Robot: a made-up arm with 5 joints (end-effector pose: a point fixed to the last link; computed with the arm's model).
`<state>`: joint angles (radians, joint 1 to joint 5).
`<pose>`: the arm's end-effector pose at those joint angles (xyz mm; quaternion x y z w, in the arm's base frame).
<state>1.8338 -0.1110 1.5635 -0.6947 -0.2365</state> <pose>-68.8 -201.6 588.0 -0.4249 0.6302 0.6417 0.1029</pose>
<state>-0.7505 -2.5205 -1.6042 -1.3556 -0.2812</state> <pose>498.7 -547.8 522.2 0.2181 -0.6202 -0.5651 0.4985</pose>
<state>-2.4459 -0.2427 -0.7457 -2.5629 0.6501</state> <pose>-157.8 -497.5 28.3 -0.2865 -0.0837 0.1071 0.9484</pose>
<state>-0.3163 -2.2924 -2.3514 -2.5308 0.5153</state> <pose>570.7 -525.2 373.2 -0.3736 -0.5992 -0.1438 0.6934</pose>
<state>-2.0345 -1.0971 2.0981 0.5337 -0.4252</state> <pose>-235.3 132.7 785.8 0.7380 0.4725 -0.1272 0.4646</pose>
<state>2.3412 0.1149 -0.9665 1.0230 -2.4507</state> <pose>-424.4 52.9 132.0 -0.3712 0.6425 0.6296 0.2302</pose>
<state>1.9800 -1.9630 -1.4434 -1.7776 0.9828</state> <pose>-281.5 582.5 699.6 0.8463 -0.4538 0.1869 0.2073</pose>
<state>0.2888 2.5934 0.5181 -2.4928 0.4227</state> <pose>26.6 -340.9 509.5 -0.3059 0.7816 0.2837 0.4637</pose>
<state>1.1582 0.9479 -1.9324 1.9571 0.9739</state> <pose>214.0 660.3 325.8 0.7137 -0.5241 -0.2090 0.4150</pose>
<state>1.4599 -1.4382 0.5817 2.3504 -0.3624</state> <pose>-332.6 40.9 562.4 -0.3789 0.6486 -0.2117 0.6252</pose>
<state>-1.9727 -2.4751 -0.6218 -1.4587 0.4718</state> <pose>-129.7 -418.7 831.5 -0.3064 -0.9048 -0.2953 0.0167</pose>
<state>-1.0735 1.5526 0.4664 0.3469 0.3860</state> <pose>-304.7 -178.7 165.4 -0.6782 0.3083 -0.4537 0.4890</pose>
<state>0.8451 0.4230 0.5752 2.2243 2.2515</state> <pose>-8.9 67.4 277.7 -0.7023 -0.7010 -0.0199 0.1225</pose>
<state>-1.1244 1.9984 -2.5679 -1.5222 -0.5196</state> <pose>491.1 -465.4 160.8 0.7534 -0.0977 -0.6493 0.0356</pose>
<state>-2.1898 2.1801 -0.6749 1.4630 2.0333</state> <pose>-395.1 -163.0 417.6 -0.8623 -0.0665 0.4500 0.2226</pose>
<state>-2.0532 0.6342 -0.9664 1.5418 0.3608</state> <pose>-335.6 -500.8 31.9 0.5256 0.3429 0.7706 0.1113</pose>
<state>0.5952 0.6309 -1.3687 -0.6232 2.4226</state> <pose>287.0 367.7 169.7 -0.4576 0.6706 -0.4377 0.3863</pose>
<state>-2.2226 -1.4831 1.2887 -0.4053 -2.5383</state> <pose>-198.6 82.8 547.9 0.3738 0.5299 0.4760 0.5940</pose>
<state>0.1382 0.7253 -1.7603 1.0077 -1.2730</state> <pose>624.9 273.6 65.4 0.1632 -0.1960 0.1171 0.9598</pose>
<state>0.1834 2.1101 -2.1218 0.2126 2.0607</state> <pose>459.6 98.7 133.2 -0.4773 0.4760 -0.6732 0.3040</pose>
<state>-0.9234 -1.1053 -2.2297 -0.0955 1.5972</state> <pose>206.8 -474.4 669.6 0.5364 0.6541 0.2838 0.4516</pose>
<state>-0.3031 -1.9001 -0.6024 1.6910 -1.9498</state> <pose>360.8 -51.9 782.4 -0.8916 -0.2862 -0.2502 0.2460</pose>
